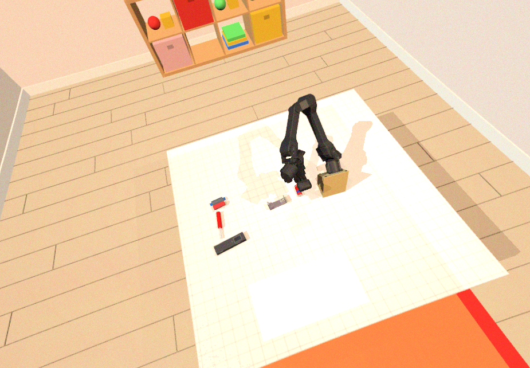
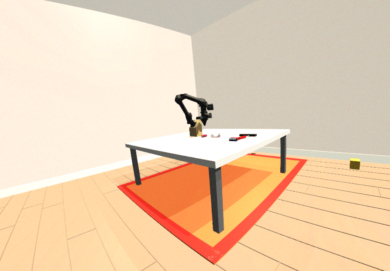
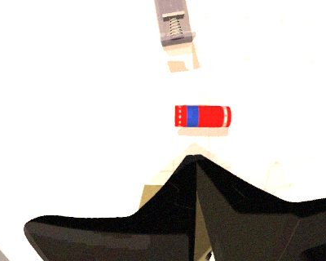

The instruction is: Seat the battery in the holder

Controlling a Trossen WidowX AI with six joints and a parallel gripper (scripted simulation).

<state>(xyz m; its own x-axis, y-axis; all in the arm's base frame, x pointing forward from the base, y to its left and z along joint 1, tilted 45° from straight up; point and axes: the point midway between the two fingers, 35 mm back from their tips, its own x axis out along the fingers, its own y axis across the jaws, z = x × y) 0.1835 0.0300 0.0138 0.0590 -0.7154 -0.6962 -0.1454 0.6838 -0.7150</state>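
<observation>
Right now my gripper tip is 2 cm to the left of the battery and 10 cm above it. From my gripper tip the other things lie so: red screwdriver (44 cm ahead, 8 cm to the left, 10 cm below); then flat black bar (40 cm ahead, 19 cm to the left, 10 cm below).
</observation>
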